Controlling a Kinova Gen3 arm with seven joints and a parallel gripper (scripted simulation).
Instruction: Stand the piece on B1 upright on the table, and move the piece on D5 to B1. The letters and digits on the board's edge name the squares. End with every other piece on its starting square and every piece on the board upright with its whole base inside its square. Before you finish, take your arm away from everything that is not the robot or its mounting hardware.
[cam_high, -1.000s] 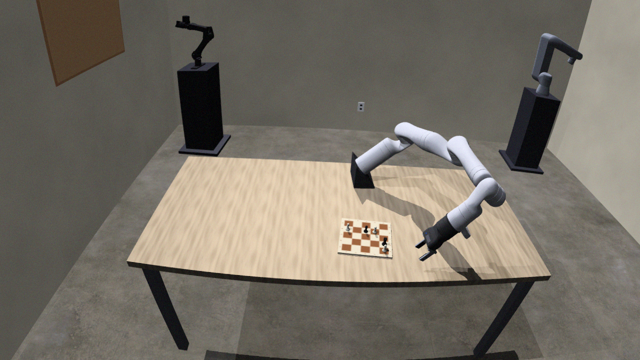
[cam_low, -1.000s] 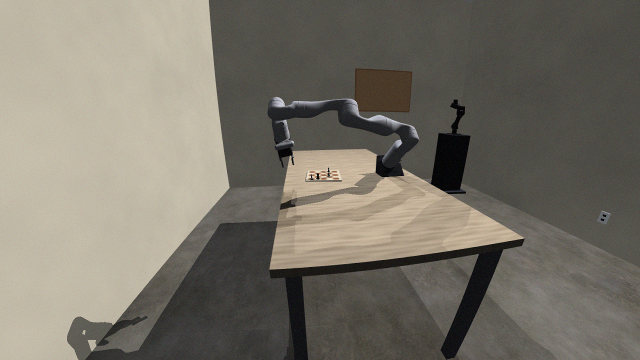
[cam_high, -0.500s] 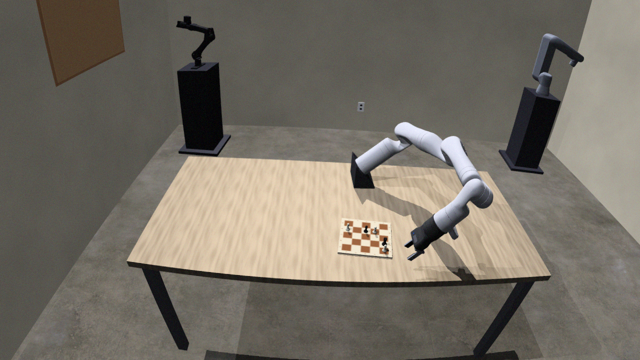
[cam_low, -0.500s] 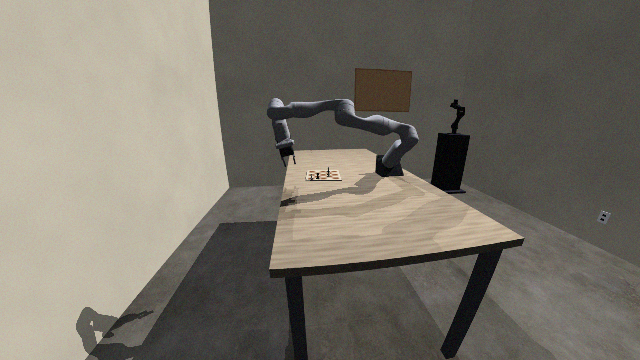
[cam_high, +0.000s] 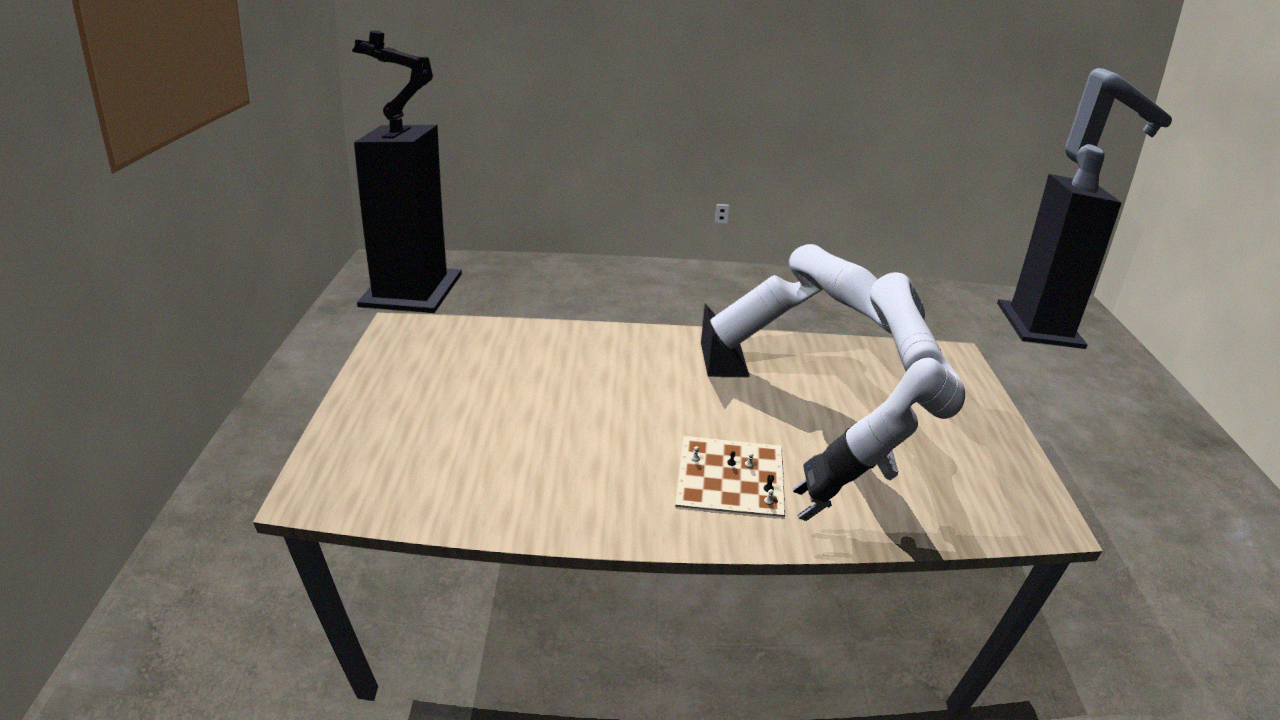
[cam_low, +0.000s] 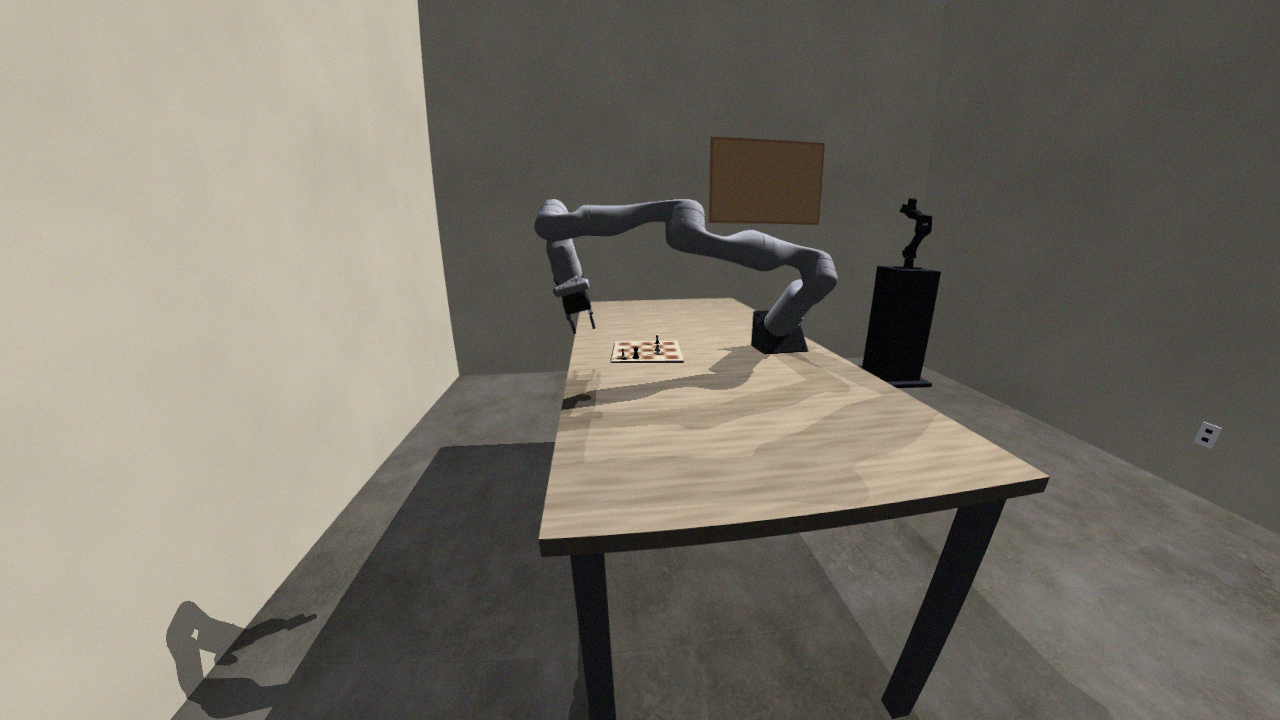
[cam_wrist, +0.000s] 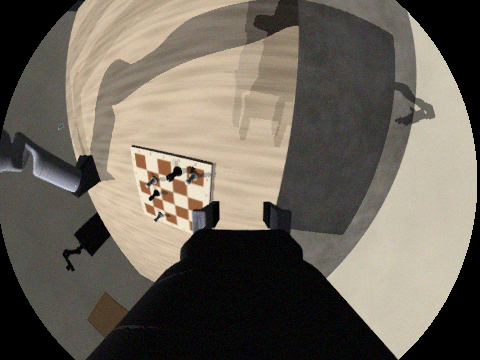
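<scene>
Now: hand 19 cm past the chessboard, 12 cm to the left of it and 12 cm above it.
</scene>
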